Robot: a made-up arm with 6 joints. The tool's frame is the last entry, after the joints.
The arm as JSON. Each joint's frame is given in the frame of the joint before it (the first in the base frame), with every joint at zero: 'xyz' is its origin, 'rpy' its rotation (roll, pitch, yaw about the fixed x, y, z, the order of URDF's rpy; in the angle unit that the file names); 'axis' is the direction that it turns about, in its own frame. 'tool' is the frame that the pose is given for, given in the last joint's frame.
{
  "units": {
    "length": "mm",
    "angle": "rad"
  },
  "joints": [
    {
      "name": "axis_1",
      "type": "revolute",
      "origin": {
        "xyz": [
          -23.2,
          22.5,
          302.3
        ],
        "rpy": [
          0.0,
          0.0,
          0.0
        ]
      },
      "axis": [
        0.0,
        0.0,
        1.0
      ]
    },
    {
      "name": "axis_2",
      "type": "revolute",
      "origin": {
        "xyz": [
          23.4,
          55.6,
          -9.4
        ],
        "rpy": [
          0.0,
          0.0,
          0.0
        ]
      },
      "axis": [
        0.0,
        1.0,
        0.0
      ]
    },
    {
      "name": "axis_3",
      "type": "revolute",
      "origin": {
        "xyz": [
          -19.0,
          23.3,
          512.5
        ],
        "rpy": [
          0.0,
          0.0,
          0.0
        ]
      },
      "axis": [
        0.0,
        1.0,
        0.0
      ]
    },
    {
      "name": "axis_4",
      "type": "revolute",
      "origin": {
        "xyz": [
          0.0,
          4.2,
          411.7
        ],
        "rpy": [
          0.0,
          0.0,
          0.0
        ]
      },
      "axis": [
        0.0,
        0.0,
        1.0
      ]
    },
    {
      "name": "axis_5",
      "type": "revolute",
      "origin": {
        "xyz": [
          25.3,
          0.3,
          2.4
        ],
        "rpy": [
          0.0,
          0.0,
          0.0
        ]
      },
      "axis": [
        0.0,
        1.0,
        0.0
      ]
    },
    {
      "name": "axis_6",
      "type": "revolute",
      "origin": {
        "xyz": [
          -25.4,
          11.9,
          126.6
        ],
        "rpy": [
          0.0,
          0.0,
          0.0
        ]
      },
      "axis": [
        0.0,
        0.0,
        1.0
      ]
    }
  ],
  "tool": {
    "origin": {
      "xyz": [
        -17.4,
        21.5,
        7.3
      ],
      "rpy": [
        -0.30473,
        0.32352,
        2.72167
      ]
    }
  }
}
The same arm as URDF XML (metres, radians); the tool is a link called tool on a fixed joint. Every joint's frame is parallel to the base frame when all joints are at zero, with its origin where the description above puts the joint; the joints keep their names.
<robot name="arm">
  <link name="base"/>
  <link name="link1"/>
  <link name="link2"/>
  <link name="link3"/>
  <link name="link4"/>
  <link name="link5"/>
  <link name="link6"/>
  <link name="tool"/>
  <joint name="axis_1" type="continuous">
    <parent link="base"/>
    <child link="link1"/>
    <origin xyz="-0.0232 0.0225 0.3023" rpy="0 0 0"/>
    <axis xyz="0 0 1"/>
  </joint>
  <joint name="axis_2" type="continuous">
    <parent link="link1"/>
    <child link="link2"/>
    <origin xyz="0.0234 0.0556 -0.0094" rpy="0 0 0"/>
    <axis xyz="0 1 0"/>
  </joint>
  <joint name="axis_3" type="continuous">
    <parent link="link2"/>
    <child link="link3"/>
    <origin xyz="-0.019 0.0233 0.5125" rpy="0 0 0"/>
    <axis xyz="0 1 0"/>
  </joint>
  <joint name="axis_4" type="continuous">
    <parent link="link3"/>
    <child link="link4"/>
    <origin xyz="0 0.0042 0.4117" rpy="0 0 0"/>
    <axis xyz="0 0 1"/>
  </joint>
  <joint name="axis_5" type="continuous">
    <parent link="link4"/>
    <child link="link5"/>
    <origin xyz="0.0253 0.0003 0.0024" rpy="0 0 0"/>
    <axis xyz="0 1 0"/>
  </joint>
  <joint name="axis_6" type="continuous">
    <parent link="link5"/>
    <child link="link6"/>
    <origin xyz="-0.0254 0.0119 0.1266" rpy="0 0 0"/>
    <axis xyz="0 0 1"/>
  </joint>
  <joint name="tool_fixed" type="fixed">
    <parent link="link6"/>
    <child link="tool"/>
    <origin xyz="-0.0174 0.0215 0.0073" rpy="-0.3047 0.3235 2.7217"/>
  </joint>
</robot>

